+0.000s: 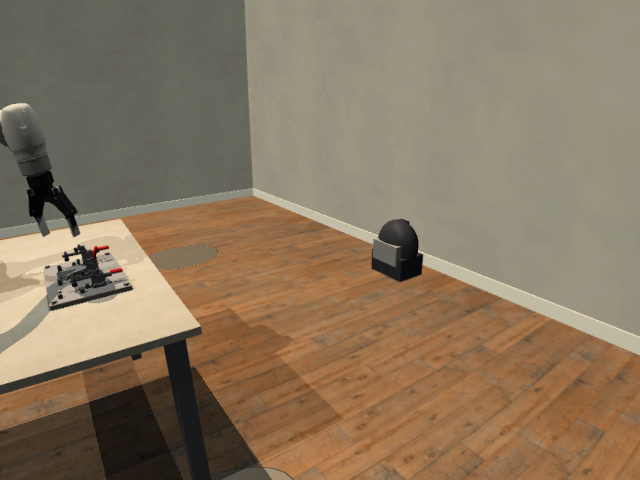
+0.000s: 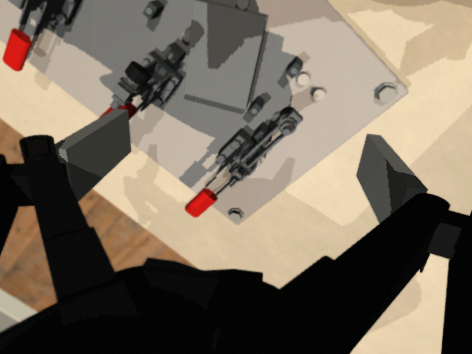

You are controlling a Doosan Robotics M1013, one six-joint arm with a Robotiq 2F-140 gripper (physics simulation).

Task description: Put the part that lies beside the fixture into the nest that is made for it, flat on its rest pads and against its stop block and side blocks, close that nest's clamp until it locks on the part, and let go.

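Frame: origin at the arm's base, x back, y right, z up, level; millimetres.
Seen in the pictures: gripper, fingertip midpoint: (image 1: 61,235) (image 2: 242,143).
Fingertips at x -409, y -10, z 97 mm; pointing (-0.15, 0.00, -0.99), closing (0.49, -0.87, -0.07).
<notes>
Pixels of each thing's top centre, then the offset from my fingertips to it. "*": a spot on its surface instead. Level surfaces: height alone.
- flat grey rectangular block, middle of its top: (image 2: 221,58) (image 1: 72,270) dx -3, dy +43, dz -111 mm
- middle clamp, surface spot: (image 2: 155,80) * dx -45, dy +81, dz -90 mm
- third clamp's red handle, middle of its top: (image 2: 13,51) dx -99, dy +203, dz -89 mm
- table, its level: dz -141 mm
The fixture's grey base plate (image 1: 67,300) (image 2: 350,115) lies on the table. The part, a flat grey rectangular block (image 2: 225,75), lies on the fixture between two clamps, turned at an angle to the base plate's edges. Whether it rests on its pads is unclear. The middle clamp (image 2: 155,80) stands beside it; a finger partly hides its red handle. Another clamp (image 2: 255,145), with a red handle (image 2: 201,202), is at the near corner. A third clamp's red handle (image 2: 16,50) shows at upper left. My gripper (image 1: 59,229) (image 2: 242,143) is open and empty above the fixture.
Small stop blocks, round pins and corner bolts stand up from the base plate. The table (image 1: 139,320) has its right edge beyond the fixture. A dark dome-shaped object (image 1: 398,240) on a black box stands on the floor by the wall.
</notes>
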